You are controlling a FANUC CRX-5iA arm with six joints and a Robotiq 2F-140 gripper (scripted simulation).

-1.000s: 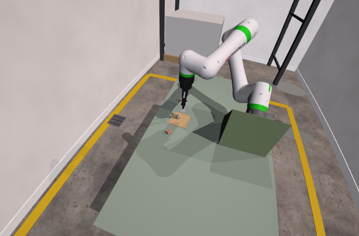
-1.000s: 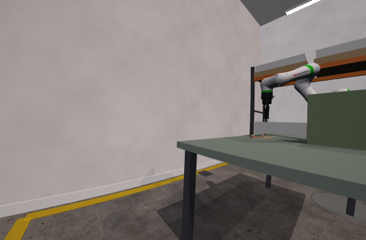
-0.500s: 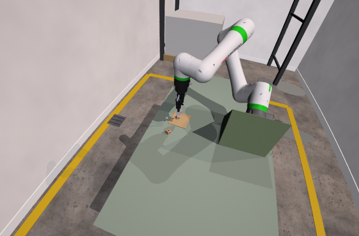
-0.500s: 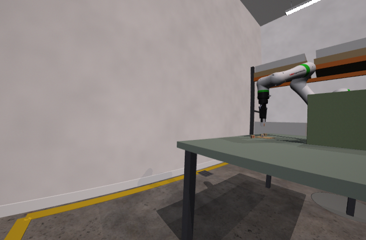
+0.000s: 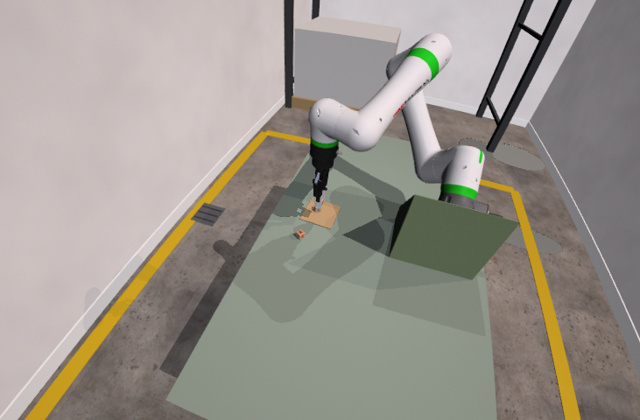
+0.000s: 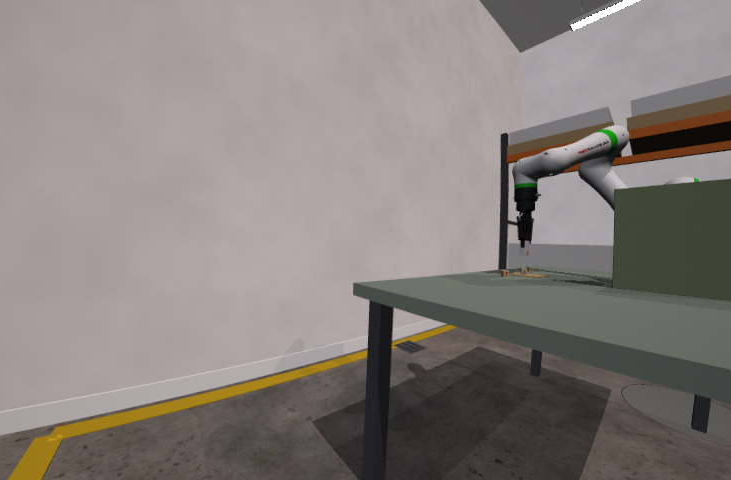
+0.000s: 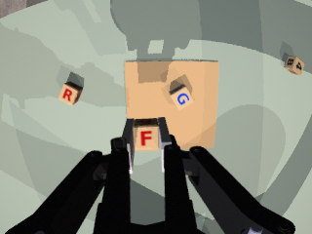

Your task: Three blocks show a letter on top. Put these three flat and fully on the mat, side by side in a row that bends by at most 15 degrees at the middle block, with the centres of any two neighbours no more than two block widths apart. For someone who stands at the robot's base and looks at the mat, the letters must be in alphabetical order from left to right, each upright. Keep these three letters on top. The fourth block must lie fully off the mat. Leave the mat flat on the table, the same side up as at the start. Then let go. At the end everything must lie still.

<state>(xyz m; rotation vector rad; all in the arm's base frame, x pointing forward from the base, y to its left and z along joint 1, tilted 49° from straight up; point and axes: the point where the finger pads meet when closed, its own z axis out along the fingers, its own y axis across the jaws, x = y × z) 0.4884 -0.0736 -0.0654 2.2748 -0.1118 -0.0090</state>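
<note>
Right now my hand is 4 cm to the left of the tan mat and 12 cm above it. From my hand the other things lie so: R block 4 cm ahead, 11 cm to the left, 11 cm below.
</note>
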